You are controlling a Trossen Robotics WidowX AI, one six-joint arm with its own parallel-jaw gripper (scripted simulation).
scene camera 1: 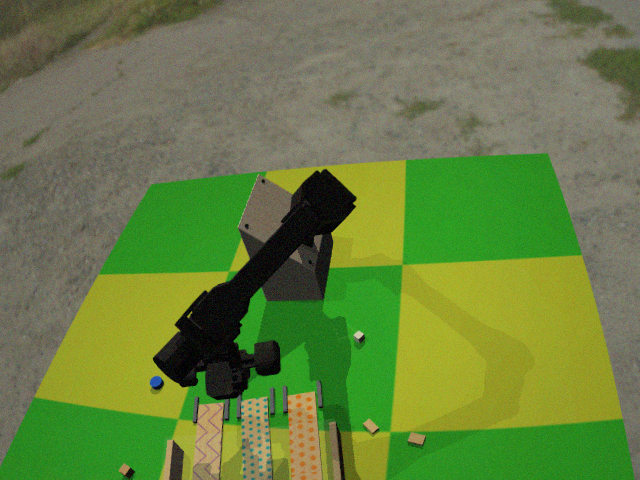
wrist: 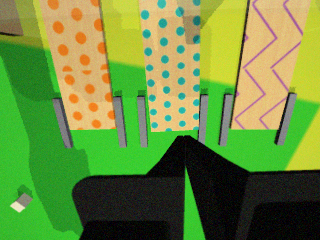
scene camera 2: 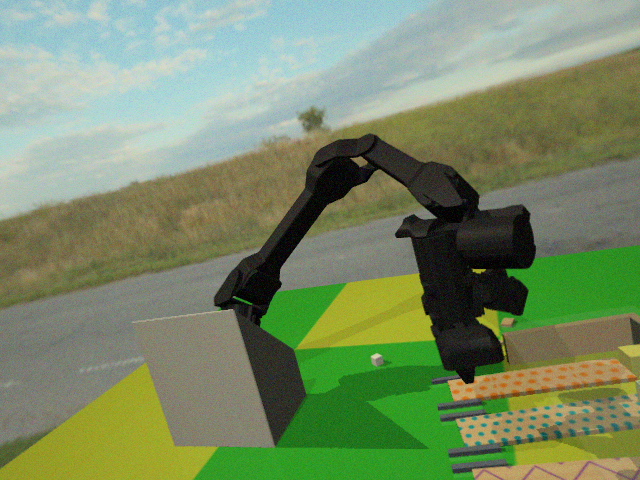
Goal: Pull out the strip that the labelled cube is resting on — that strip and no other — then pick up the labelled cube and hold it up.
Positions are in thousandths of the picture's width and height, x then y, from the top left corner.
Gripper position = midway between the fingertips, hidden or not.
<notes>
My gripper (scene camera 2: 734,797) is shut and holds nothing.
My gripper shows as well in scene camera 1 (scene camera 1: 379,814) and in the wrist view (wrist: 573,590).
</notes>
